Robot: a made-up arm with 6 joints.
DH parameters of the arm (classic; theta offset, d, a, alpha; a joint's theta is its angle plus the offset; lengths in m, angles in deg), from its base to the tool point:
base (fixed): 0 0.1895 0 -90
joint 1: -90 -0.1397 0.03 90
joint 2: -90 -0.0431 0.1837 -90
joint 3: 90 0.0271 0.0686 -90
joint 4: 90 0.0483 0.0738 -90
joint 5: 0 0.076 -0.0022 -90
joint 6: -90 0.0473 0.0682 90
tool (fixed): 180 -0.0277 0 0
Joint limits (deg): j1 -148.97..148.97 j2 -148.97..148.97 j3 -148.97..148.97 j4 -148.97..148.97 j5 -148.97..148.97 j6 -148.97..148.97
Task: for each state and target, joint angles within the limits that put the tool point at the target. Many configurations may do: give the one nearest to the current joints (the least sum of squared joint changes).
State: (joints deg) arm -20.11 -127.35 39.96 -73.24 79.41 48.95
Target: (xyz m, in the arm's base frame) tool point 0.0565 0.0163 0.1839
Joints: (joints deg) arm -17.30 -133.28 59.20 -71.93 116.00 41.06
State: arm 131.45 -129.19 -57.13 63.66 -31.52 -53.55
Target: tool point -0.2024 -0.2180 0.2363
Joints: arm 112.19 -111.78 -56.15 84.44 -24.19 -53.33
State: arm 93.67 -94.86 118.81 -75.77 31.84 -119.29
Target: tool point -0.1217 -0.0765 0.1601
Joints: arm 76.39 -99.64 115.05 -74.15 20.60 -116.95
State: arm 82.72 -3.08 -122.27 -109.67 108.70 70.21
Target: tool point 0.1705 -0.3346 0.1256
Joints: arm 107.43 44.87 -124.94 -90.31 116.74 82.83
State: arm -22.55 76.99 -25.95 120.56 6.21 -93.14
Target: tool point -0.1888 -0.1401 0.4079
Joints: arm -64.89 61.76 -17.25 95.30 -0.16 -106.18
